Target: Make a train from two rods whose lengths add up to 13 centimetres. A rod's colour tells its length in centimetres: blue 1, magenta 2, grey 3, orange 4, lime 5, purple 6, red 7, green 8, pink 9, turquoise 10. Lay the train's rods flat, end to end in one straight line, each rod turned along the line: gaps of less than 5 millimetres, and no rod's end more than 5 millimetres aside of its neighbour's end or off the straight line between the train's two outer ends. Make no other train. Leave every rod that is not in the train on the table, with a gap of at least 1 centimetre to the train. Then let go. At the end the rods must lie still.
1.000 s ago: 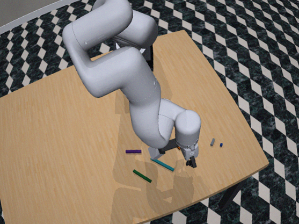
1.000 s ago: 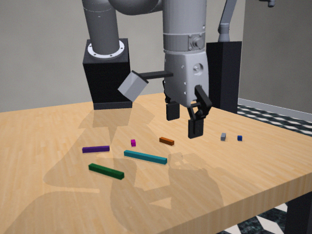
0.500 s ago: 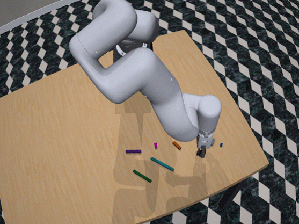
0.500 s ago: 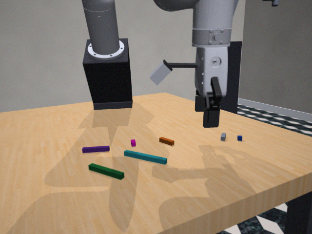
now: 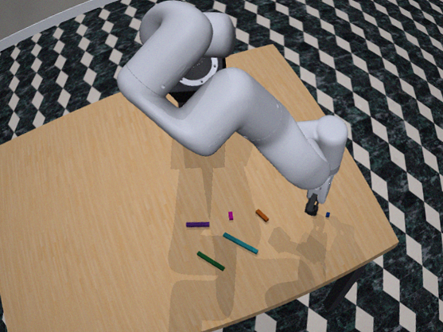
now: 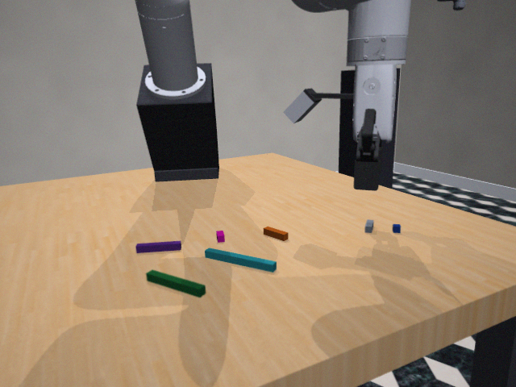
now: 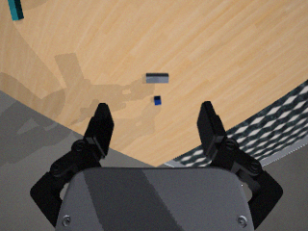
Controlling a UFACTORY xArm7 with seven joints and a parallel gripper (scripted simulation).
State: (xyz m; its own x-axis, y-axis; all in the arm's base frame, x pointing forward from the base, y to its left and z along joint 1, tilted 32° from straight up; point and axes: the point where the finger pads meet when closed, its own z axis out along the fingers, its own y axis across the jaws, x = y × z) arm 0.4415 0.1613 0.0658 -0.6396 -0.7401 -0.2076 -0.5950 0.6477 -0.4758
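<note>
Now: hand 8 cm above the grey rod and 1 cm to the right of it. The rest, counted from my hand: blue rod: 8 cm below, 3 cm to the left, 3 cm ahead; then turquoise rod: 21 cm to the right, 8 cm below; then orange rod: 13 cm to the right, 8 cm below, 5 cm behind.
</note>
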